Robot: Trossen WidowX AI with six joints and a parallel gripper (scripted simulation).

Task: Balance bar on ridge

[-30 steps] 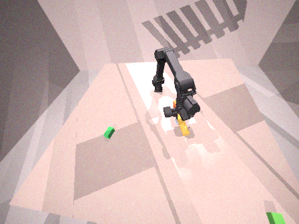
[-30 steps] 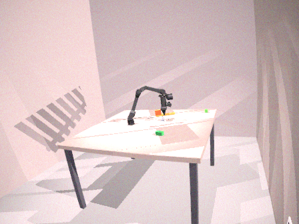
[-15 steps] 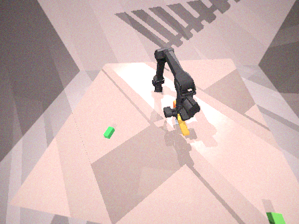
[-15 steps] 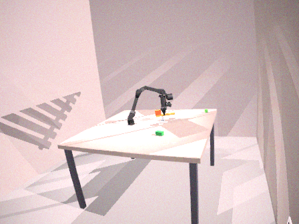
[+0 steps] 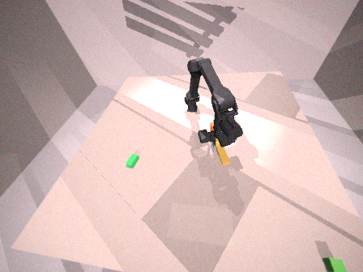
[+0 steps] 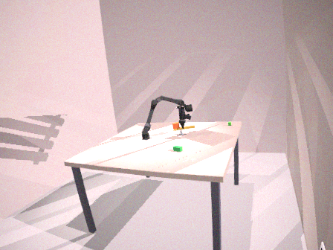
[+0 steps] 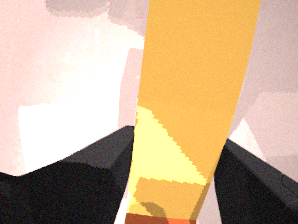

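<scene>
The grey piece lies 30 mm behind my gripper tip, 10 mm to the right of it and 60 mm below it.
</scene>
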